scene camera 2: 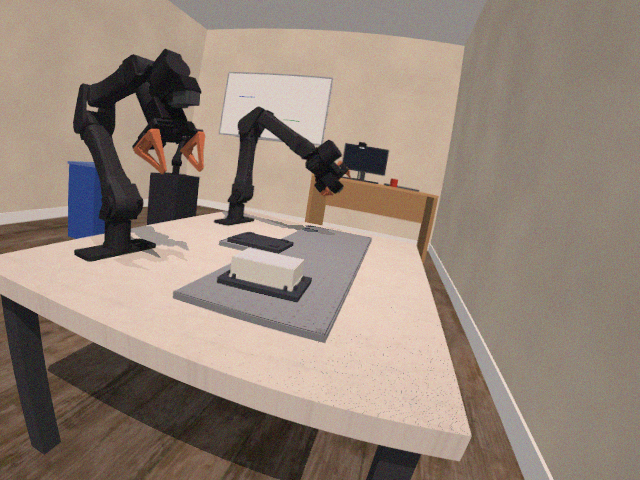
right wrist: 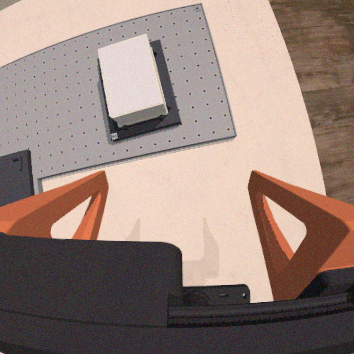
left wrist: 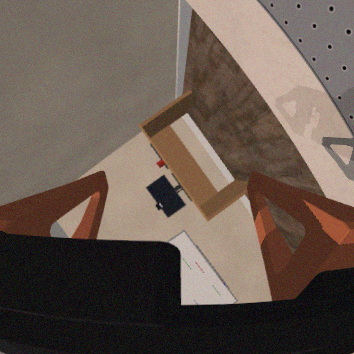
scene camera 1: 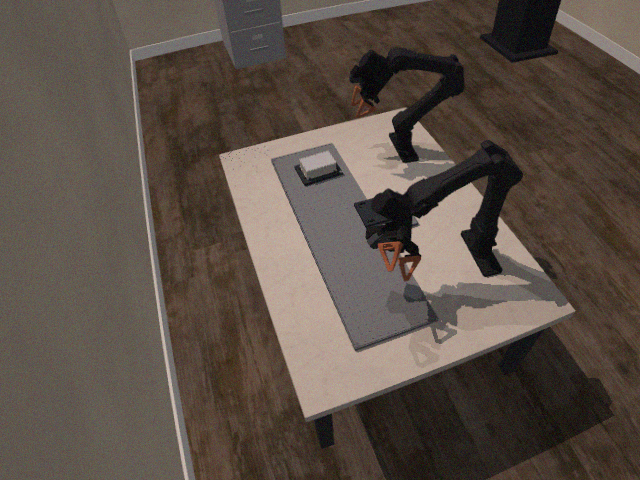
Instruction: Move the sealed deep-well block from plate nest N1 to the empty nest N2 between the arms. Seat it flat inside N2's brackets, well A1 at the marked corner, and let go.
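Places are measured from the left arm's base along level axes (x right, y ahead, z up), in metres.
Pixels of known places: left gripper, fingertip midpoint: [left wrist: 177,178] [scene camera 1: 398,276]; right gripper, fingertip midpoint: [scene camera 2: 183,171] [right wrist: 177,178] [scene camera 1: 354,111]; left arm's base, origin of the base link: [scene camera 2: 234,221] [scene camera 1: 480,252]; right arm's base, origin of the base link: [scene camera 2: 117,250] [right wrist: 191,304] [scene camera 1: 403,147].
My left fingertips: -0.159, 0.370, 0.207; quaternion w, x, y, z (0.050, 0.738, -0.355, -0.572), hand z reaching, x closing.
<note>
Ahead of a thing's pixels: the offset from my left fingertips to its top centre, as dx, dy, dz. Level surfaces: height alone.
The deep-well block {+0.698, +0.085, -0.140} [scene camera 1: 317,164] [scene camera 2: 266,268] [right wrist: 132,80], white on top, sits in the dark plate nest N1 {+0.698, +0.085, -0.172} [scene camera 1: 310,180] [scene camera 2: 258,289] [right wrist: 171,95]. A small light mark shows at one N1 corner in the right wrist view. The empty dark nest N2 {+0.424, -0.090, -0.176} [scene camera 1: 368,211] [scene camera 2: 258,241] [right wrist: 15,175] lies between the arms, partly hidden by the left arm in scene camera 1 and cut off in the right wrist view. My right gripper [scene camera 1: 363,105] [scene camera 2: 180,170] [right wrist: 177,178] is open and empty, high and apart from the block. My left gripper [scene camera 1: 399,273] [scene camera 2: 338,184] [left wrist: 177,178] is open and empty, raised.
A grey perforated board {dz -0.194} [scene camera 1: 330,258] [scene camera 2: 341,268] [left wrist: 320,40] [right wrist: 60,100] carries N1 on the pale table {dz -0.207} [scene camera 1: 279,289] [scene camera 2: 155,320]. Both arm bases stand along one table side. A desk [scene camera 2: 372,201] [left wrist: 185,170] with a monitor stands beyond the table.
</note>
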